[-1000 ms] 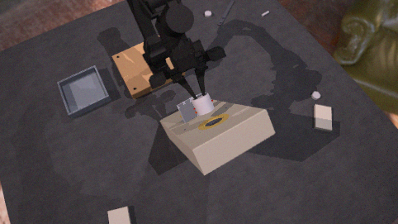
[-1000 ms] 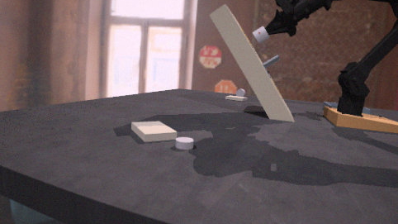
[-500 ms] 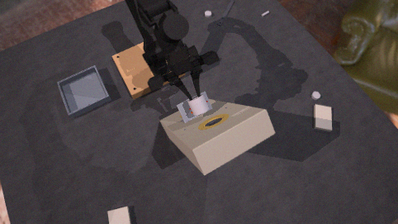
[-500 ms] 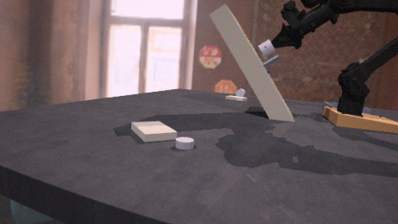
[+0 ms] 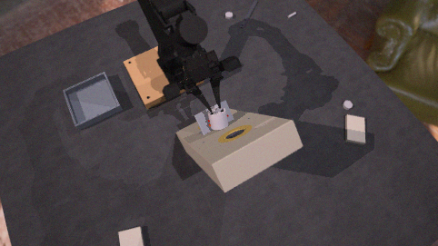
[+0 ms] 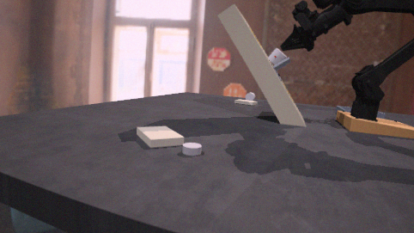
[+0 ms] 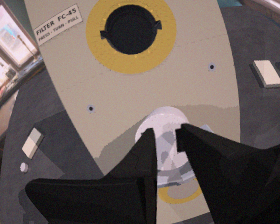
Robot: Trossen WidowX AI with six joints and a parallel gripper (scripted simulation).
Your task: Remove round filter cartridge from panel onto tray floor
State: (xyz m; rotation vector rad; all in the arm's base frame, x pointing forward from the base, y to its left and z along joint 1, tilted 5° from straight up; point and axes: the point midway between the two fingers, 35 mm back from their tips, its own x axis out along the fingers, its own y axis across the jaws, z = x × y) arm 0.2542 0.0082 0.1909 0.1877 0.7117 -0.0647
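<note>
Right now the white filter cartridge is 3 cm below my gripper tip and 1 cm ahead of it. From my gripper tip the other things lie so: beige service panel (5 cm below, 5 cm ahead).
</note>
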